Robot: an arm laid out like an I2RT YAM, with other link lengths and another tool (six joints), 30 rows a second.
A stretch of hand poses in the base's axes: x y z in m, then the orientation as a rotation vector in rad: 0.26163, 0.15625, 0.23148, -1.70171, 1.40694, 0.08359; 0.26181, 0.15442, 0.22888, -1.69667, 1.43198, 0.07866; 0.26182, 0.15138, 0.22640, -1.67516, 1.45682, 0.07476; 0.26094, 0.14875, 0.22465, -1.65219, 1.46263, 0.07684; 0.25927, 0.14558, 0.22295, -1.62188, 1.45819, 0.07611; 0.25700, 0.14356, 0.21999, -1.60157, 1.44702, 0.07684; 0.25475, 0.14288, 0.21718, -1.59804, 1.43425, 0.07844; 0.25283, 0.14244, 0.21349, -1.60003, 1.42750, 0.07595; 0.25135, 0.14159, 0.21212, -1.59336, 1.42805, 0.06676; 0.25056, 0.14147, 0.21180, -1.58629, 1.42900, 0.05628; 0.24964, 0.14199, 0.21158, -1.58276, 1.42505, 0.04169; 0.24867, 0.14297, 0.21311, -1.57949, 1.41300, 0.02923; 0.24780, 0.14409, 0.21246, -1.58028, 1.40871, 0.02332; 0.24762, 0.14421, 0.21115, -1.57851, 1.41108, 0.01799; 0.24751, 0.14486, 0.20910, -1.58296, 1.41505, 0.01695; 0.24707, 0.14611, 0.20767, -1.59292, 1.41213, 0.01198
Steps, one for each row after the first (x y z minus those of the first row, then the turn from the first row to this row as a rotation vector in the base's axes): 0.00018, -0.00183, -0.00260, -0.00701, 0.01135, -0.01771; 0.00019, -0.00487, -0.00508, -0.00153, 0.01865, -0.04279; -0.00069, -0.00750, -0.00683, 0.01419, 0.01717, -0.05628; -0.00236, -0.01067, -0.00853, 0.03762, 0.00572, -0.06899; -0.00463, -0.01269, -0.01149, 0.05679, -0.00639, -0.07274; -0.00688, -0.01337, -0.01430, 0.06463, -0.01450, -0.06702; -0.00880, -0.01381, -0.01799, 0.06445, -0.01968, -0.06331; -0.01028, -0.01466, -0.01936, 0.06501, -0.02643, -0.07030; -0.01107, -0.01478, -0.01968, 0.06510, -0.03376, -0.07819; -0.01199, -0.01426, -0.01990, 0.06243, -0.04561, -0.08322; -0.01296, -0.01328, -0.01837, 0.06333, -0.06132, -0.08296; -0.01383, -0.01216, -0.01902, 0.06152, -0.06722, -0.08243; -0.01401, -0.01204, -0.02033, 0.05951, -0.06923, -0.08657; -0.01412, -0.01139, -0.02238, 0.05439, -0.06607, -0.08688; -0.01456, -0.01014, -0.02381, 0.04582, -0.06803, -0.08219
